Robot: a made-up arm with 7 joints.
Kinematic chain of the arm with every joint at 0, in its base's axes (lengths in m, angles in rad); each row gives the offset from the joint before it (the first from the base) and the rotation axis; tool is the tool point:
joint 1: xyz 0 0 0.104 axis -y
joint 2: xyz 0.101 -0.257 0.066 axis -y
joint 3: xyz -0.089 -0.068 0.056 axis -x
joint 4: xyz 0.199 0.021 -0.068 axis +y
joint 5: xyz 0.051 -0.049 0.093 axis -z
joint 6: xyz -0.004 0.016 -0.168 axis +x
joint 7: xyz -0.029 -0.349 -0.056 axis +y
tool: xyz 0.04 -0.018 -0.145
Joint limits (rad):
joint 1: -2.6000..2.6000
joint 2: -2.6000..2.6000
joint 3: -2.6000..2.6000
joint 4: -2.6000..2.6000
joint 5: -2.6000..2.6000
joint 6: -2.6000..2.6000
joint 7: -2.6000..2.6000
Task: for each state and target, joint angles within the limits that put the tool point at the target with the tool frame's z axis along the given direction. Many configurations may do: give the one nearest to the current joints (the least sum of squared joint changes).
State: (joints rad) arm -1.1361 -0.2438 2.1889 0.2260 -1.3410 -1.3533 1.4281
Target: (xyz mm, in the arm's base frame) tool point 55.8 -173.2 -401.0 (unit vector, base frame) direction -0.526 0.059 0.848
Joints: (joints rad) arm -1.1240 -1.0532 1.6805 0.4205 -1.6594 -1.6200 1.2172
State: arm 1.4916 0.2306 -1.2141 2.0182 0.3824 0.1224 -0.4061
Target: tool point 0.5 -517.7 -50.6 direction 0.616 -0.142 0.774
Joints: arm 1.0529 -0.1464 -1.2816 1.9126 0.6414 0.3385 -0.3451
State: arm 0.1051 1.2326 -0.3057 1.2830 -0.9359 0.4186 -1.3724
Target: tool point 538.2 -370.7 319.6 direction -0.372 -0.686 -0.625
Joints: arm 0.2386 1.3475 -0.3786 0.8750 -0.5653 0.4704 -1.6668
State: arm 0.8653 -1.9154 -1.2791 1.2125 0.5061 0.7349 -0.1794
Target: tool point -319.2 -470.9 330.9 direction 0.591 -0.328 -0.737
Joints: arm 1.2028 -1.8765 -1.1508 1.7253 0.7020 0.4965 -0.0620
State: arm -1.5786 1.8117 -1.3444 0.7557 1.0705 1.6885 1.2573
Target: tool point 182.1 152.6 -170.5 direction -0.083 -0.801 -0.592
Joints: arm -1.2132 1.7210 -0.6990 0.9619 1.1906 1.8840 0.8220
